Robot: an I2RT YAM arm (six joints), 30 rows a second.
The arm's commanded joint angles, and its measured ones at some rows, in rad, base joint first. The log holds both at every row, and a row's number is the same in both.
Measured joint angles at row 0: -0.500 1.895 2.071 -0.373 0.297 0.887
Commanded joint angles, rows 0 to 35: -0.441 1.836 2.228 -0.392 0.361 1.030; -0.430 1.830 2.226 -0.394 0.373 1.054; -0.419 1.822 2.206 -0.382 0.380 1.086; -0.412 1.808 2.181 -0.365 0.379 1.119; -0.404 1.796 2.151 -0.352 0.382 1.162; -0.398 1.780 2.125 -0.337 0.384 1.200; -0.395 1.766 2.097 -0.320 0.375 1.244; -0.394 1.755 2.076 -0.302 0.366 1.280; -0.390 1.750 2.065 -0.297 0.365 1.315; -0.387 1.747 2.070 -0.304 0.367 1.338; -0.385 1.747 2.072 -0.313 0.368 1.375; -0.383 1.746 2.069 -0.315 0.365 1.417; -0.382 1.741 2.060 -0.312 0.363 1.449; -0.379 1.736 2.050 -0.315 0.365 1.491; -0.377 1.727 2.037 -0.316 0.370 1.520; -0.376 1.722 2.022 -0.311 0.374 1.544; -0.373 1.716 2.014 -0.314 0.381 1.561; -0.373 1.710 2.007 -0.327 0.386 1.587; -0.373 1.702 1.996 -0.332 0.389 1.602; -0.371 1.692 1.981 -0.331 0.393 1.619; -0.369 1.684 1.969 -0.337 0.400 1.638; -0.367 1.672 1.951 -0.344 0.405 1.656; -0.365 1.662 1.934 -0.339 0.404 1.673; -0.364 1.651 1.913 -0.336 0.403 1.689; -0.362 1.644 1.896 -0.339 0.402 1.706; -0.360 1.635 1.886 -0.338 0.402 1.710; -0.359 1.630 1.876 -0.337 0.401 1.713; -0.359 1.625 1.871 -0.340 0.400 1.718; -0.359 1.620 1.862 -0.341 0.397 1.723; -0.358 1.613 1.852 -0.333 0.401 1.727; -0.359 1.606 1.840 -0.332 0.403 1.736; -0.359 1.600 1.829 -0.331 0.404 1.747; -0.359 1.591 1.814 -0.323 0.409 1.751; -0.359 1.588 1.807 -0.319 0.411 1.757; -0.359 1.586 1.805 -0.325 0.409 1.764; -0.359 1.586 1.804 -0.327 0.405 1.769
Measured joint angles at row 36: -0.362 1.639 1.816 -0.382 0.372 1.691
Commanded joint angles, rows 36 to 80: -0.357 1.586 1.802 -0.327 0.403 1.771; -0.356 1.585 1.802 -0.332 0.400 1.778; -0.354 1.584 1.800 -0.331 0.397 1.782; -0.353 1.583 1.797 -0.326 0.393 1.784; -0.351 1.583 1.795 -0.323 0.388 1.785; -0.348 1.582 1.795 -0.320 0.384 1.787; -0.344 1.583 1.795 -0.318 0.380 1.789; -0.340 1.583 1.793 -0.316 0.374 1.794; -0.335 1.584 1.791 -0.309 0.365 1.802; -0.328 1.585 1.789 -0.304 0.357 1.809; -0.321 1.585 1.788 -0.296 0.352 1.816; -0.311 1.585 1.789 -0.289 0.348 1.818; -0.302 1.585 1.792 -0.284 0.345 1.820; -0.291 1.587 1.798 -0.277 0.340 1.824; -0.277 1.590 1.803 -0.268 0.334 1.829; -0.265 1.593 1.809 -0.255 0.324 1.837; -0.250 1.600 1.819 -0.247 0.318 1.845; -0.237 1.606 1.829 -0.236 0.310 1.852; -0.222 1.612 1.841 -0.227 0.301 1.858; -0.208 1.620 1.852 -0.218 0.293 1.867; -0.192 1.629 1.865 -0.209 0.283 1.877; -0.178 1.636 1.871 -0.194 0.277 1.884; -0.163 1.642 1.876 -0.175 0.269 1.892; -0.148 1.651 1.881 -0.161 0.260 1.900; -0.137 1.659 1.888 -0.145 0.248 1.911; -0.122 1.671 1.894 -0.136 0.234 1.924; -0.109 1.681 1.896 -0.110 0.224 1.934; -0.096 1.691 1.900 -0.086 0.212 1.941; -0.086 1.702 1.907 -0.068 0.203 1.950; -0.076 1.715 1.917 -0.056 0.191 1.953; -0.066 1.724 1.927 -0.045 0.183 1.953; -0.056 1.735 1.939 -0.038 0.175 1.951; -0.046 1.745 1.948 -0.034 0.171 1.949; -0.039 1.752 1.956 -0.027 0.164 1.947; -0.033 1.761 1.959 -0.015 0.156 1.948; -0.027 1.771 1.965 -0.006 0.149 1.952; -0.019 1.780 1.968 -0.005 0.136 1.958; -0.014 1.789 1.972 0.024 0.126 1.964; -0.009 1.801 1.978 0.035 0.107 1.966; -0.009 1.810 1.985 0.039 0.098 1.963; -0.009 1.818 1.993 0.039 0.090 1.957; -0.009 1.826 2.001 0.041 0.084 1.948; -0.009 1.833 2.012 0.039 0.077 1.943; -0.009 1.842 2.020 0.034 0.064 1.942; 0.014 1.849 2.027 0.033 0.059 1.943
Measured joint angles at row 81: -0.183 1.803 1.953 -0.133 0.479 1.916
